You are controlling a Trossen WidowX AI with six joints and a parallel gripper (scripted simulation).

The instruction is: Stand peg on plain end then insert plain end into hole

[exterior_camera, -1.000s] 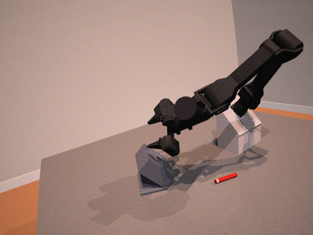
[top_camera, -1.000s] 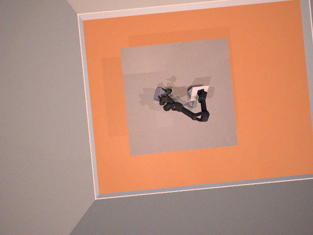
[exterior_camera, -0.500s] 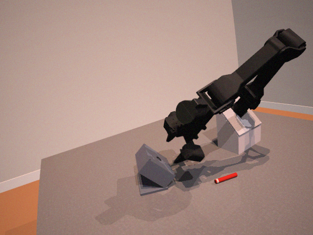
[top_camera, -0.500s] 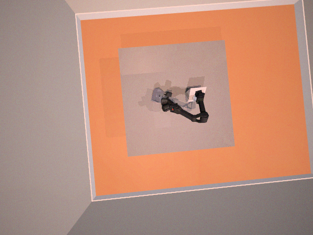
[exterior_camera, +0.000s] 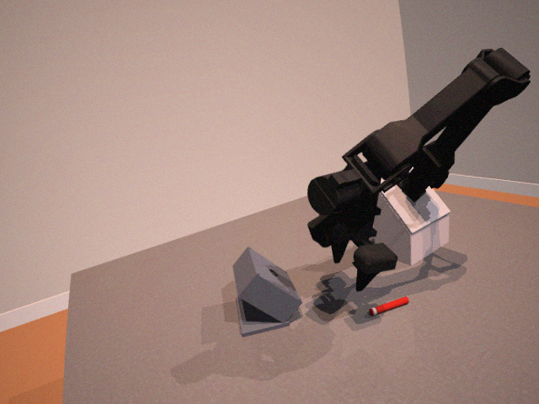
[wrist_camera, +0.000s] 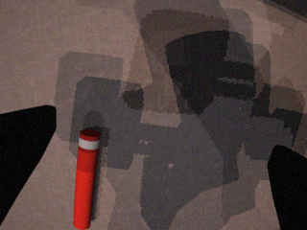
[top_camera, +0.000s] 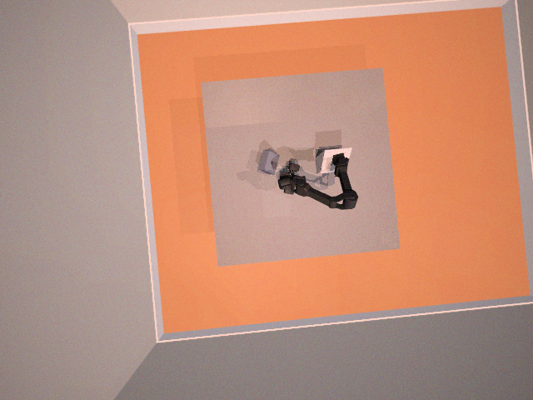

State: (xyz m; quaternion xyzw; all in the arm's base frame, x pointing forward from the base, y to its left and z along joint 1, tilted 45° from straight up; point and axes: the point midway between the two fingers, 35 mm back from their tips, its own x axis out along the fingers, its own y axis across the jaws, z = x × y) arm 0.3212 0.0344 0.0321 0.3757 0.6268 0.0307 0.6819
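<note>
Now: the red peg 7 cm below my gripper tip, 5 cm to the left of it and 3 cm behind it. Round my gripper tip: sloped grey panel (13 cm to the right, 10 cm ahead, 1 cm below); then base plate (14 cm to the right, 12 cm ahead, 7 cm below).
</note>
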